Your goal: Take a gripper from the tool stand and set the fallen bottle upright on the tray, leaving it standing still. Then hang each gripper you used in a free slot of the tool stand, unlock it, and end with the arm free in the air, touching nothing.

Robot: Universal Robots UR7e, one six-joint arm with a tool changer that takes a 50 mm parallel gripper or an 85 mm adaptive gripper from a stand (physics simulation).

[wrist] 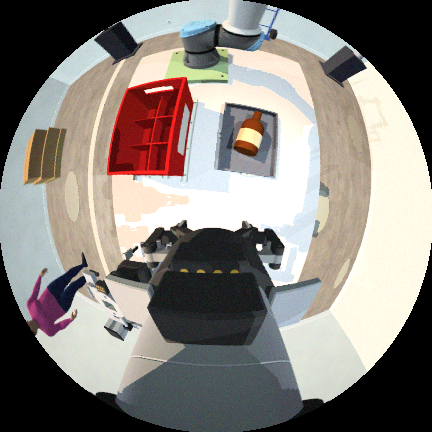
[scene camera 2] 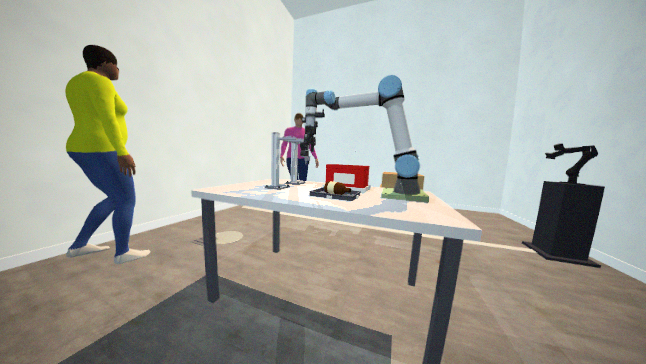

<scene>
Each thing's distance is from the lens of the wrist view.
brown bottle (wrist: 250, 133): 0.43 m
tool stand (wrist: 117, 326): 0.37 m
The marked spots on the tool stand and the brown bottle are 0.60 m apart.
</scene>
